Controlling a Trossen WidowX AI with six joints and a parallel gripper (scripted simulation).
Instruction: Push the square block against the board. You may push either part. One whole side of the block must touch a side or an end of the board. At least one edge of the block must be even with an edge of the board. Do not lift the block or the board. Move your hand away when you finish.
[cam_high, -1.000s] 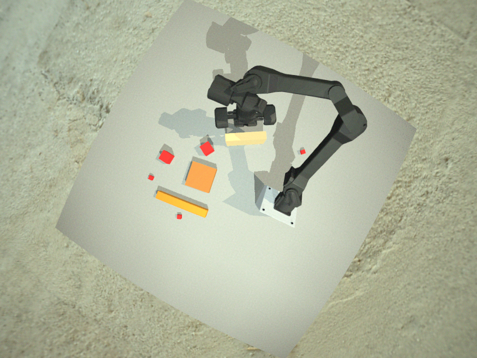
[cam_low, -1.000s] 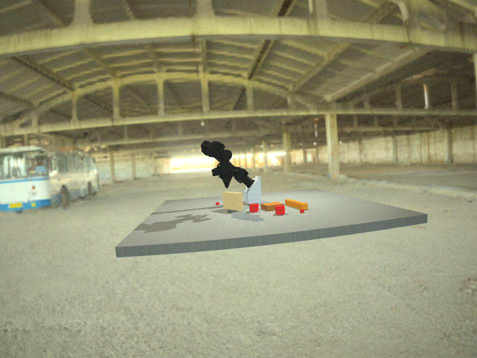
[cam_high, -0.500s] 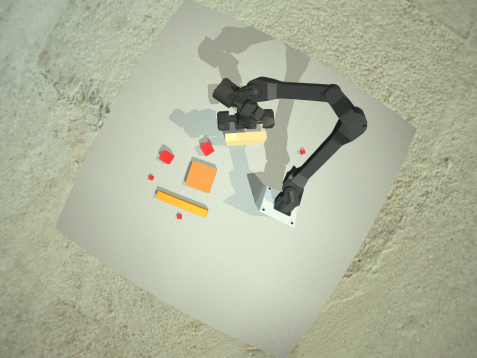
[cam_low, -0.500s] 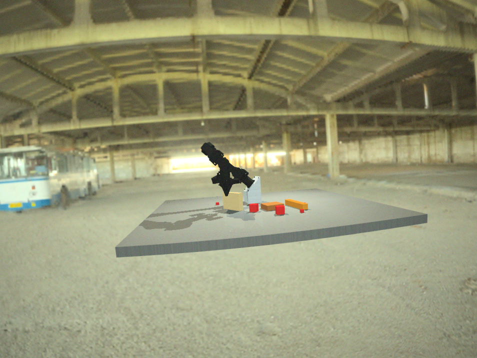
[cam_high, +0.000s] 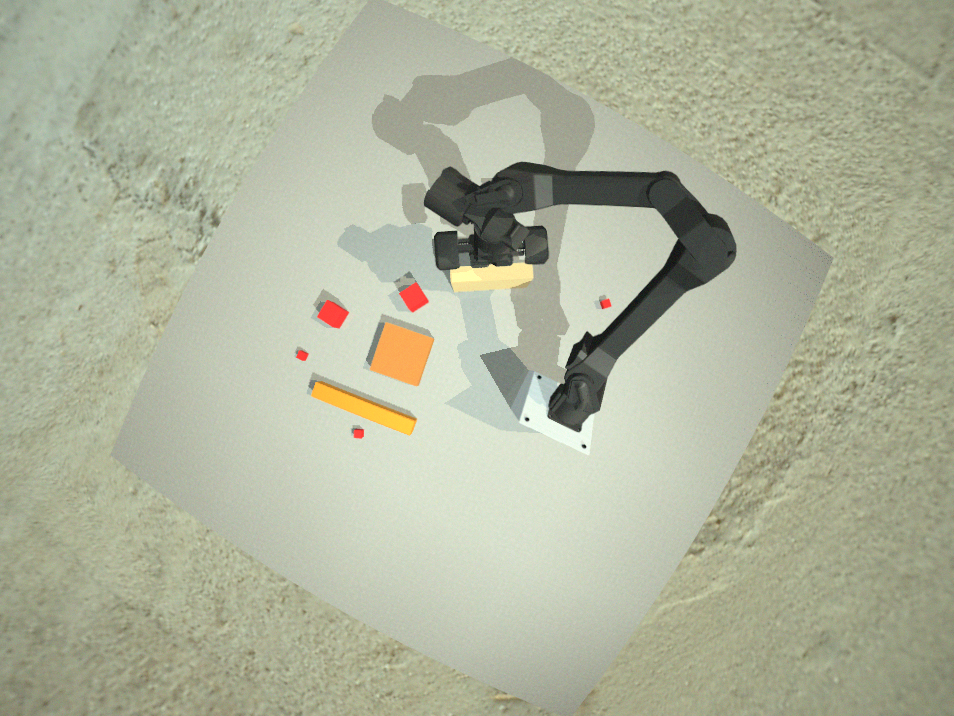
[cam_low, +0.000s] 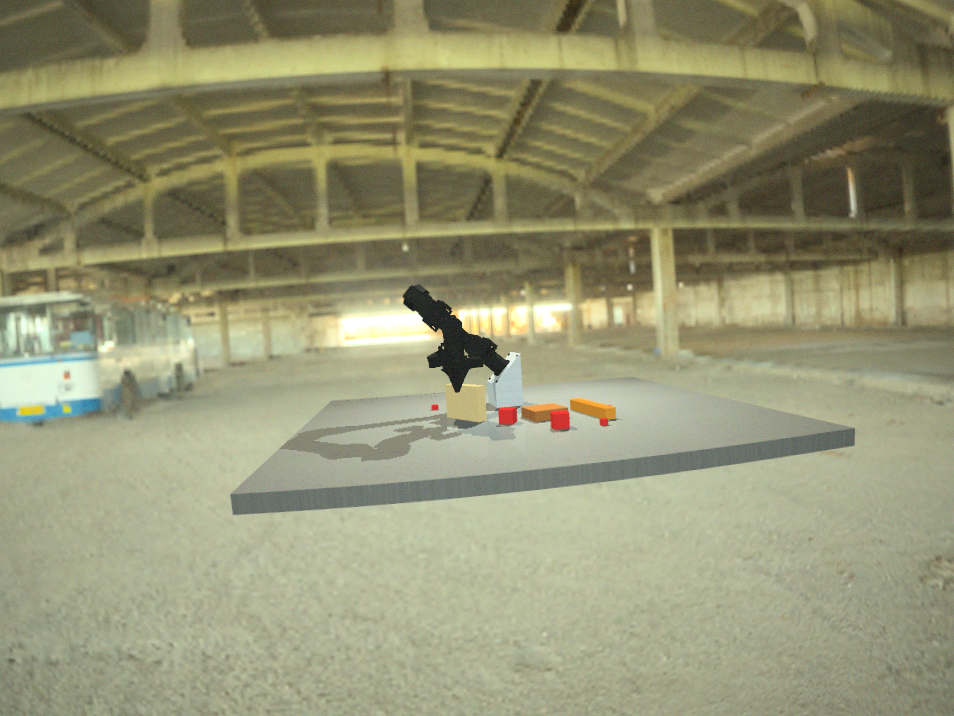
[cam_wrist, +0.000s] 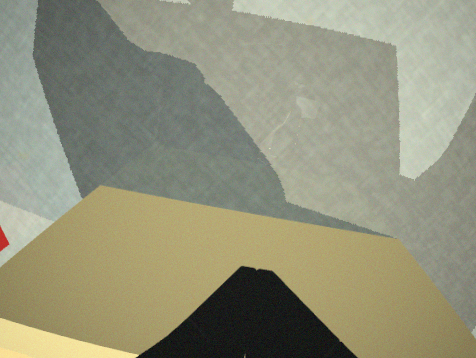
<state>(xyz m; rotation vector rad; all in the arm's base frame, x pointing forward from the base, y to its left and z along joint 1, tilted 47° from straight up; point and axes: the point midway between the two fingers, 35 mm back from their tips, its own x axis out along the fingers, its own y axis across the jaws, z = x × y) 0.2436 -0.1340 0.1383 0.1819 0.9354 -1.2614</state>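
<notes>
Right now the orange square block is 80 mm ahead of my gripper tip, 230 mm to the left of it and 70 mm below it. From my gripper tip the other things lie so: pale yellow block (20 mm behind, 20 mm to the left, 30 mm below); then long orange board (100 mm ahead, 370 mm to the left, 70 mm below).
</notes>
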